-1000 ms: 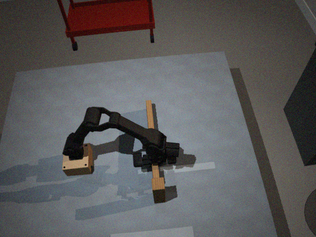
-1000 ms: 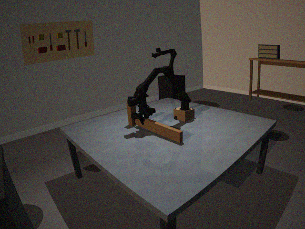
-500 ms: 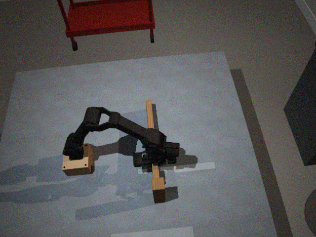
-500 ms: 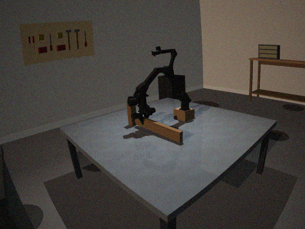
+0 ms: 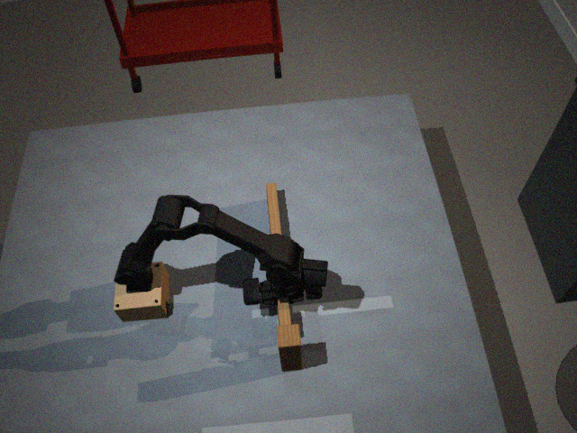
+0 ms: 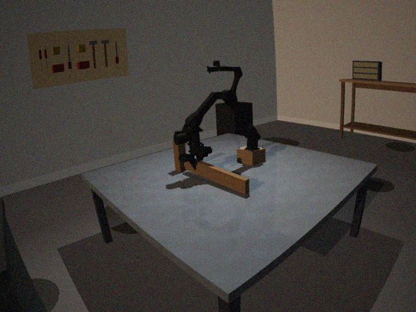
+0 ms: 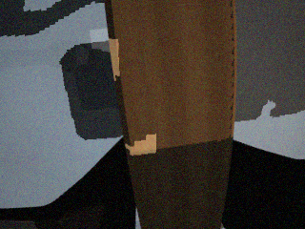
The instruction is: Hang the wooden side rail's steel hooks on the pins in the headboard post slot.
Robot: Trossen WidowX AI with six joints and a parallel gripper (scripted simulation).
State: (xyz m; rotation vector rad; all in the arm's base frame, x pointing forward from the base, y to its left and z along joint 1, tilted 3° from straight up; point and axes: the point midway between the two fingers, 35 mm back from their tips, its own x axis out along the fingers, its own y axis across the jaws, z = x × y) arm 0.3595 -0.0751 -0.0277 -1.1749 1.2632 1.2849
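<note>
Right now my gripper tip is 10 mm short of the headboard post, 140 mm to the left of it and 40 mm below it.
</note>
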